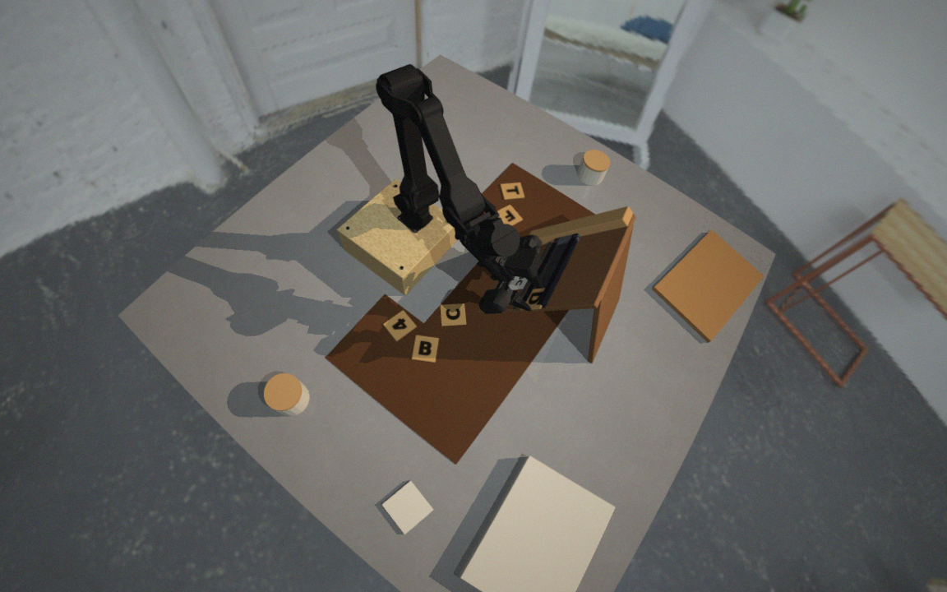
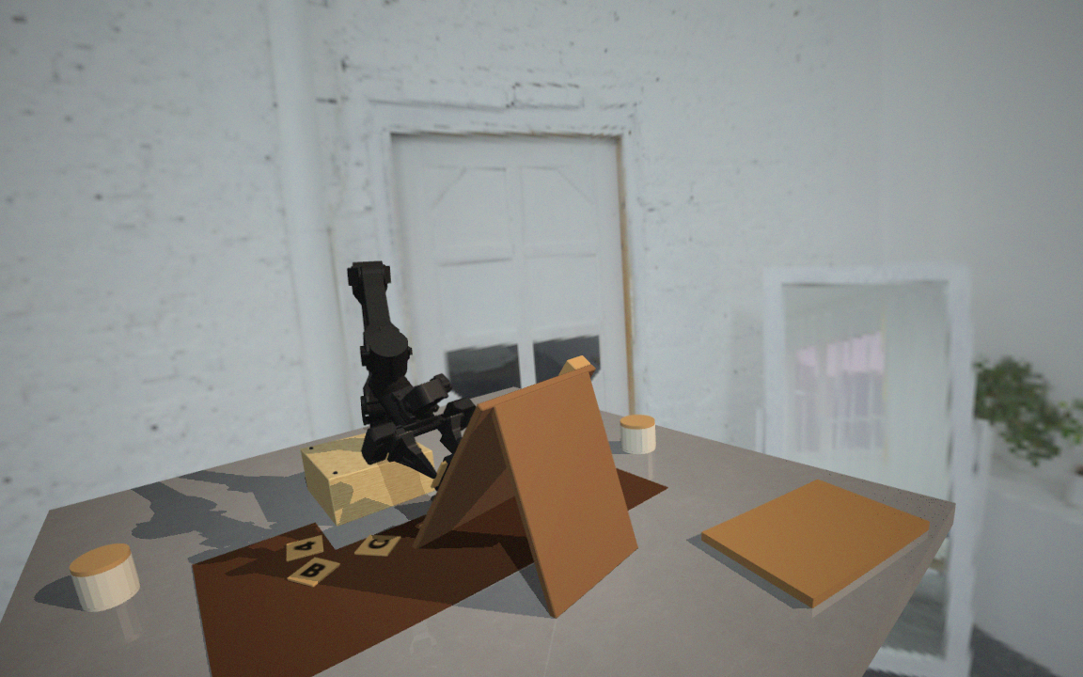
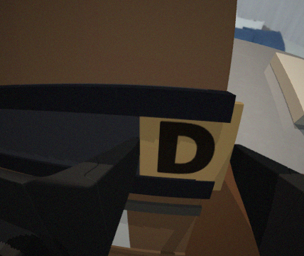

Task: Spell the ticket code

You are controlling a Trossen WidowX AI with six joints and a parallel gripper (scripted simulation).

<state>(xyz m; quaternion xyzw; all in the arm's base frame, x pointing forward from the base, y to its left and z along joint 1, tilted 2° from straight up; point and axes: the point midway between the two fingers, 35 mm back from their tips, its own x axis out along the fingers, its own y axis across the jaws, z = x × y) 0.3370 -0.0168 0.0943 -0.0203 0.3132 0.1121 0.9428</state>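
Right now the white ticket is 8 cm below my gripper tip, 7 cm to the left of it and 7 cm behind it. The rest, counted from my gripper tip: brown mat (16 cm below, 16 cm behind, 1 cm to the left); then D tile (right at my gripper tip); then C tile (16 cm below, 14 cm behind, 9 cm to the right).
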